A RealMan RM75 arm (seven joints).
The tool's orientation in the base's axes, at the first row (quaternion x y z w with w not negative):
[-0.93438, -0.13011, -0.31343, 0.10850]
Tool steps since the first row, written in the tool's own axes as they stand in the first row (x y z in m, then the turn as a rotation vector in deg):
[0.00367, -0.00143, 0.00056, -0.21, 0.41, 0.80]
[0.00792, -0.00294, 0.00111, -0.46, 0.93, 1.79]
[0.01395, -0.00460, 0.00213, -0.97, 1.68, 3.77]
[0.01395, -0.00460, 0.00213, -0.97, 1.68, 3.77]
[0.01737, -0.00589, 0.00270, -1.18, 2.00, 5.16]
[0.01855, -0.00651, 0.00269, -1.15, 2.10, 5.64]
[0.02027, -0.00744, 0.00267, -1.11, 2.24, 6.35]
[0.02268, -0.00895, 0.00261, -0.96, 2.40, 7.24]
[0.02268, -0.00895, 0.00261, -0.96, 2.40, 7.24]
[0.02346, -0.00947, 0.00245, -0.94, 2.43, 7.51]
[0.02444, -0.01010, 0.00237, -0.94, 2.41, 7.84]
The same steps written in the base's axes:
[0.00269, 0.00215, 0.00199, 0.41, -0.20, -0.80]
[0.00580, 0.00447, 0.00435, 0.93, -0.45, -1.79]
[0.01049, 0.00738, 0.00746, 1.88, -0.68, -3.74]
[0.01049, 0.00738, 0.00746, 1.88, -0.68, -3.74]
[0.01304, 0.00936, 0.00927, 2.59, -0.62, -4.99]
[0.01375, 0.01015, 0.01008, 2.91, -0.58, -5.36]
[0.01477, 0.01132, 0.01126, 3.38, -0.50, -5.91]
[0.01613, 0.01315, 0.01297, 4.04, -0.37, -6.53]
[0.01613, 0.01315, 0.01297, 4.04, -0.37, -6.53]
[0.01648, 0.01373, 0.01364, 4.22, -0.32, -6.73]
[0.01699, 0.01447, 0.01438, 4.40, -0.21, -6.98]

